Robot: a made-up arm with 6 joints. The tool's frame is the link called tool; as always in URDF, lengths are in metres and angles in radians. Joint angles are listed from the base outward. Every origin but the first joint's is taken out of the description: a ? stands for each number. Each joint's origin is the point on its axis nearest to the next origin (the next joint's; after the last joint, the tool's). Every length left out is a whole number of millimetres.
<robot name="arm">
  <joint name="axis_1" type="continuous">
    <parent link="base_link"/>
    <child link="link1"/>
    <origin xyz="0 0 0.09" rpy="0 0 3.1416"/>
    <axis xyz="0 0 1"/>
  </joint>
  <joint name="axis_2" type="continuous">
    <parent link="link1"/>
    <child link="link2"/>
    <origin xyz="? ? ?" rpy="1.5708 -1.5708 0"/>
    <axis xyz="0 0 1"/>
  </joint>
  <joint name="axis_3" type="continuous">
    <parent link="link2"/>
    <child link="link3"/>
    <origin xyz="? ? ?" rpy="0 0 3.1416"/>
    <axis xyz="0 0 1"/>
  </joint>
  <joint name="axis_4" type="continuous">
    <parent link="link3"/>
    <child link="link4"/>
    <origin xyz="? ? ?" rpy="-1.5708 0 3.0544"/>
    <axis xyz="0 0 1"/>
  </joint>
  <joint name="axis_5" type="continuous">
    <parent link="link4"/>
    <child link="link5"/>
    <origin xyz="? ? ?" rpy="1.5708 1.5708 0"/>
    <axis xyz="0 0 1"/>
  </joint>
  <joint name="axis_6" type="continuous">
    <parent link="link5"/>
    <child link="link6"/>
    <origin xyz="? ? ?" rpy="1.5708 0 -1.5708"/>
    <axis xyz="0 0 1"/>
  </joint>
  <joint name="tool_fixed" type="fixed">
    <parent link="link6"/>
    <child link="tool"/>
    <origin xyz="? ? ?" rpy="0 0 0"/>
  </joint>
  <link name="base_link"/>
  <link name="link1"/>
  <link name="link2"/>
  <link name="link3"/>
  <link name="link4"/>
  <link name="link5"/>
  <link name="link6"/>
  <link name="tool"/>
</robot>
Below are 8 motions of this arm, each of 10 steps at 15 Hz.
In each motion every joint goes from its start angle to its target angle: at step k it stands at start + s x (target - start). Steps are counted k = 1, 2, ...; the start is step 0. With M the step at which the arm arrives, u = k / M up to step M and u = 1 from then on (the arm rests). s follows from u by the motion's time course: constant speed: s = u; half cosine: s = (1 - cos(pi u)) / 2; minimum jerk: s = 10 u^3 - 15 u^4 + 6 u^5.
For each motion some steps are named. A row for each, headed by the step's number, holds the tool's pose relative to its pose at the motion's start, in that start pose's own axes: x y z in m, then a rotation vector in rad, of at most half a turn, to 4 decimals.
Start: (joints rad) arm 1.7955 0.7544 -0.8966 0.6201 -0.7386 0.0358
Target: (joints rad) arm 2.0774 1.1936 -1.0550 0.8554 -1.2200 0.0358
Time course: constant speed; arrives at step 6
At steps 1, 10:
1: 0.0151 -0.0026 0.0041 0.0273 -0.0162 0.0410
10: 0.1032 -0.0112 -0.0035 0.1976 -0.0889 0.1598

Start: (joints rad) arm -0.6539 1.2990 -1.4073 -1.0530 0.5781 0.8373
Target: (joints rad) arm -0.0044 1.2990 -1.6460 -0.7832 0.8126 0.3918
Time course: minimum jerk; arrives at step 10
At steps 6, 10:
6: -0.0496 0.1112 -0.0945 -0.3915 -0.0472 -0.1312
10: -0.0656 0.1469 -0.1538 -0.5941 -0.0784 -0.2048

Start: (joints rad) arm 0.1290 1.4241 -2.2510 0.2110 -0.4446 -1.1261
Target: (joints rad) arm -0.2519 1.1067 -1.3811 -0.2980 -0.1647 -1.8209
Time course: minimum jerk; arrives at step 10
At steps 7, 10:
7: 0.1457 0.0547 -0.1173 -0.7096 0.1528 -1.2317
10: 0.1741 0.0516 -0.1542 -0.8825 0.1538 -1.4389

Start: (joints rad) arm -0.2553 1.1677 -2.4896 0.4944 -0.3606 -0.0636
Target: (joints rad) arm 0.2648 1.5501 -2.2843 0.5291 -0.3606 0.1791
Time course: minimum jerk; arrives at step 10
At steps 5, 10:
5: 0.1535 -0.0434 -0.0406 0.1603 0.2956 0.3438
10: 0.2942 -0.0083 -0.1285 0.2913 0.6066 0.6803

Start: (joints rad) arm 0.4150 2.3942 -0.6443 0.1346 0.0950 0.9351
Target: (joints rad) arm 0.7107 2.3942 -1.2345 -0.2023 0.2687 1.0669
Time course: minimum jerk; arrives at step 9
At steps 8, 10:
8: -0.0062 0.2095 -0.0822 -0.3155 -0.2849 -0.4786
10: -0.0055 0.2117 -0.0837 -0.3193 -0.2886 -0.4837

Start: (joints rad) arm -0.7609 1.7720 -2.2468 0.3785 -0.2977 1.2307
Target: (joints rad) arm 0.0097 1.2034 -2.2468 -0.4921 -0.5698 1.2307
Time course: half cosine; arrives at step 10
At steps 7, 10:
7: 0.0909 0.3072 -0.1194 -0.7644 0.2672 -0.0374
10: 0.0586 0.3685 -0.1621 -0.9619 0.2404 -0.0218

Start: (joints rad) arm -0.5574 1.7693 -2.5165 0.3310 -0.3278 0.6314
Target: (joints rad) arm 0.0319 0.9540 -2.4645 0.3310 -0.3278 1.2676
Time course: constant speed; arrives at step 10
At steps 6, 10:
6: -0.1622 0.2282 -0.0467 -0.4126 -0.1131 0.7713
10: -0.3287 0.2718 -0.1238 -0.6857 -0.1881 1.2874

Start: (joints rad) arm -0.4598 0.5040 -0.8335 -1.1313 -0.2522 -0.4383
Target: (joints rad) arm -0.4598 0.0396 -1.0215 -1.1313 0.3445 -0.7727
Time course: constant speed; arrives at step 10
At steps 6, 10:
6: 0.0251 -0.1103 -0.0775 0.2075 0.3431 -0.2239
10: 0.0351 -0.1655 -0.1567 0.3146 0.5862 -0.2948

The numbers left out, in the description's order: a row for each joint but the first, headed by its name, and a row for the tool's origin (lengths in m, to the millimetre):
axis_2: 0 0 0
axis_3: 0.028 -0.207 0
axis_4: -0.049 -0.279 0
axis_5: 0 0 0
axis_6: -0.135 0 0
tool: 0 0 0

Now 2 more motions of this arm.
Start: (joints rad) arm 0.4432 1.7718 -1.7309 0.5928 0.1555 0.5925
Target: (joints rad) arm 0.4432 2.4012 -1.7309 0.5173 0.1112 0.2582
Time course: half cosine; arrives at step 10
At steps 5, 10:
5: 0.0520 -0.1455 0.0590 0.2707 0.1267 -0.1784
10: 0.1125 -0.2995 0.0681 0.5132 0.3096 -0.3525

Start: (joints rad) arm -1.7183 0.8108 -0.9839 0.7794 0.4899 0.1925
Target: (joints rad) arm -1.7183 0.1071 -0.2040 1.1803 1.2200 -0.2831
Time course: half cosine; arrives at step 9
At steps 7, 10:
7: 0.1778 -0.0650 -0.0865 -0.2342 0.6706 -0.1131
10: 0.1981 -0.0738 -0.0973 -0.3002 0.7469 -0.1308

